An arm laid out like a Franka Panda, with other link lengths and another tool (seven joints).
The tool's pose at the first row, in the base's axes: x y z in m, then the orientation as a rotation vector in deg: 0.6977 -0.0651 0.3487 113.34 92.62 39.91
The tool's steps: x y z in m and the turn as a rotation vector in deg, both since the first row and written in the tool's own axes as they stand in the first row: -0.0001 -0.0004 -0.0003 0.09 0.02 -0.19; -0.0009 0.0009 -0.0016 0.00 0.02 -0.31; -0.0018 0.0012 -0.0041 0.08 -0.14 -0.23; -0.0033 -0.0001 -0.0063 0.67 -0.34 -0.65; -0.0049 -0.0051 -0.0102 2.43 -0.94 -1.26; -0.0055 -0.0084 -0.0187 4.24 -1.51 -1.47; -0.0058 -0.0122 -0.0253 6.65 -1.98 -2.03; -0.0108 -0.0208 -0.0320 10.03 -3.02 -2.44; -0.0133 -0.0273 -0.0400 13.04 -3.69 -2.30; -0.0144 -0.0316 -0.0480 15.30 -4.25 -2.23; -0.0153 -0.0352 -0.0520 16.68 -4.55 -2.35; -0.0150 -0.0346 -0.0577 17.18 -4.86 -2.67
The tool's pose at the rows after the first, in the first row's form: 0.6972 -0.0651 0.3487 113.22 92.86 39.80; 0.6972 -0.0661 0.3504 113.05 92.90 39.81; 0.6956 -0.0669 0.3524 113.19 92.79 39.62; 0.6929 -0.0680 0.3531 113.21 93.43 38.83; 0.6864 -0.0685 0.3526 113.88 94.75 36.73; 0.6783 -0.0680 0.3568 114.95 95.76 34.75; 0.6711 -0.0673 0.3592 116.06 97.51 32.29; 0.6595 -0.0703 0.3582 117.93 99.35 28.49; 0.6491 -0.0712 0.3597 120.05 100.68 25.50; 0.6405 -0.0711 0.3628 121.58 101.64 23.13; 0.6351 -0.0711 0.3634 122.34 102.39 21.65; 0.6318 -0.0706 0.3681 122.33 102.77 20.79
